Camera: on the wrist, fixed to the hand. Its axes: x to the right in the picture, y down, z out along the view.
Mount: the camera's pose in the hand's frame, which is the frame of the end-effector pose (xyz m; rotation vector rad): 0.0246 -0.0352 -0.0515 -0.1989 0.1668 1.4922
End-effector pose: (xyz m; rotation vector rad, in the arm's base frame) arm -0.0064 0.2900 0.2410 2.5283 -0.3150 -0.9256
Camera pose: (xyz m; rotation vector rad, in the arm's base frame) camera 0.0482 0.3286 0.2462 1.4476 -1.5986 -0.0956
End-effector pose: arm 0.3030 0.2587 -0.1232 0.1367 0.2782 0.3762
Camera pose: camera 0.3220 0.2397 -0.1847 0.0955 0.2598 1.8967
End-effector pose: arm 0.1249 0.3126 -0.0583 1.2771 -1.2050 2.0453
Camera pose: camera 0.1136 0.3729 -0.0312 0.0952 1.8356 -1.8450
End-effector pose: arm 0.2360 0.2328 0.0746 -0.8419 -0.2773 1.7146
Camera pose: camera 0.2939 0.2546 0.0487 1.3187 -0.3954 -2.5902
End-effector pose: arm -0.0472 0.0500 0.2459 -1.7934 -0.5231 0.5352
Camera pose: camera 0.0003 0.0349 0.2908 -2.1544 1.0500 1.3089
